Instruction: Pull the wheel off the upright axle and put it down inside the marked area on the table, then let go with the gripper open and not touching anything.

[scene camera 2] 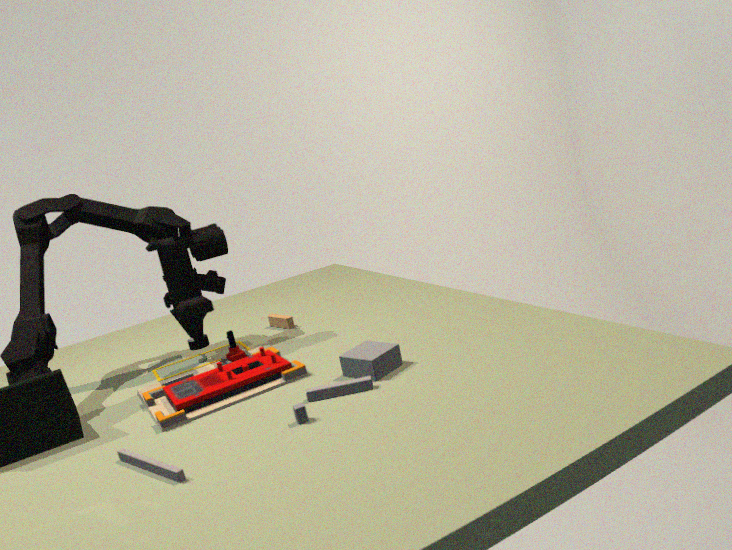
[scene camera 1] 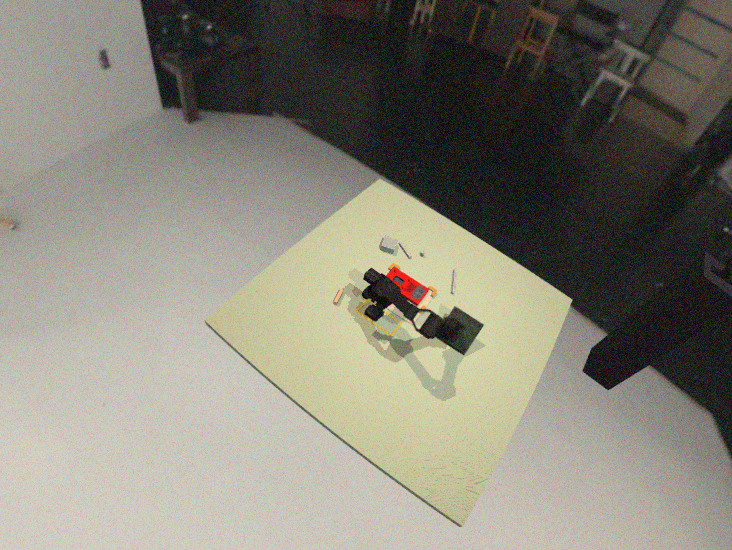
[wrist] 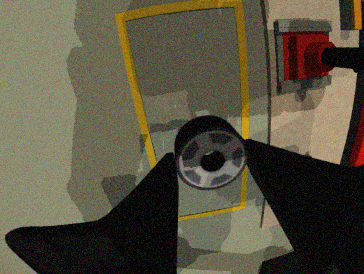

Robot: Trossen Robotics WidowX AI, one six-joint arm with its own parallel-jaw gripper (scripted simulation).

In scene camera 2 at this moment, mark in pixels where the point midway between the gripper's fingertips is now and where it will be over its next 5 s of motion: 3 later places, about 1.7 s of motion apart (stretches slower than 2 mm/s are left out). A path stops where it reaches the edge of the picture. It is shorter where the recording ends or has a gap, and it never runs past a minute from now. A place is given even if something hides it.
My gripper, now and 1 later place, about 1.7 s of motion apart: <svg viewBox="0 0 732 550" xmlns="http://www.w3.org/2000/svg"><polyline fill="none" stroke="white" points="198,342 148,321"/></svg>
